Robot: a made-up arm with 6 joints. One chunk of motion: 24 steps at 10 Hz.
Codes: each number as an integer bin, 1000 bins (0 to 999) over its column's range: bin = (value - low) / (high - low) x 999, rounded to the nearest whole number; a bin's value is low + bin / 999 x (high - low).
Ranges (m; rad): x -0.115..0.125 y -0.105..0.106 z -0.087..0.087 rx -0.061..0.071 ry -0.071..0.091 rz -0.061..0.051
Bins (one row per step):
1: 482 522 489 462 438 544
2: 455 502 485 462 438 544
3: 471 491 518 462 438 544
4: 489 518 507 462 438 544
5: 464 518 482 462 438 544
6: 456 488 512 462 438 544
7: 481 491 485 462 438 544
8: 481 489 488 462 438 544
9: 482 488 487 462 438 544
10: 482 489 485 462 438 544
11: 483 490 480 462 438 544
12: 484 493 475 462 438 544
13: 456 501 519 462 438 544
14: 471 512 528 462 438 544
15: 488 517 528 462 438 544
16: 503 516 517 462 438 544
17: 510 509 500 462 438 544
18: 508 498 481 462 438 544
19: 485 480 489 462 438 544
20: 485 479 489 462 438 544
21: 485 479 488 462 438 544
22: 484 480 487 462 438 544
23: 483 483 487 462 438 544
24: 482 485 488 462 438 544
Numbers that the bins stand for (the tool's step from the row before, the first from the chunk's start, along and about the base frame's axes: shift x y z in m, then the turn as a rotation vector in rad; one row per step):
1: 0.00080 0.00525 -0.00183 0.00005 0.00003 -0.00001
2: -0.00569 0.00103 -0.00253 0.00005 0.00003 -0.00001
3: -0.00185 -0.00130 0.00322 0.00005 0.00003 -0.00001
4: 0.00248 0.00441 0.00131 0.00005 0.00003 -0.00001
5: -0.00353 0.00441 -0.00305 0.00005 0.00003 -0.00001
6: -0.00545 -0.00193 0.00218 0.00005 0.00003 -0.00001
7: 0.00056 -0.00130 -0.00253 0.00005 0.00003 -0.00001
8: 0.00056 -0.00172 -0.00200 0.00005 0.00003 -0.00001
9: 0.00080 -0.00193 -0.00218 0.00005 0.00003 -0.00001
10: 0.00080 -0.00172 -0.00253 0.00005 0.00003 -0.00001
11: 0.00104 -0.00151 -0.00340 0.00005 0.00003 -0.00001
12: 0.00128 -0.00087 -0.00427 0.00005 0.00003 -0.00001
13: -0.00545 0.00082 0.00340 0.00005 0.00003 -0.00001
14: -0.00185 0.00314 0.00496 0.00005 0.00003 -0.00001
15: 0.00224 0.00420 0.00496 0.00005 0.00003 -0.00001
16: 0.00584 0.00398 0.00305 0.00005 0.00003 -0.00001
17: 0.00752 0.00251 0.00009 0.00005 0.00003 -0.00001
18: 0.00704 0.00018 -0.00322 0.00005 0.00003 -0.00001
19: 0.00152 -0.00362 -0.00183 0.00005 0.00003 -0.00001
20: 0.00152 -0.00383 -0.00183 0.00005 0.00003 -0.00001
21: 0.00152 -0.00383 -0.00200 0.00005 0.00003 -0.00001
22: 0.00128 -0.00362 -0.00218 0.00005 0.00003 -0.00001
23: 0.00104 -0.00298 -0.00218 0.00005 0.00003 -0.00001
24: 0.00080 -0.00256 -0.00200 0.00005 0.00003 -0.00001

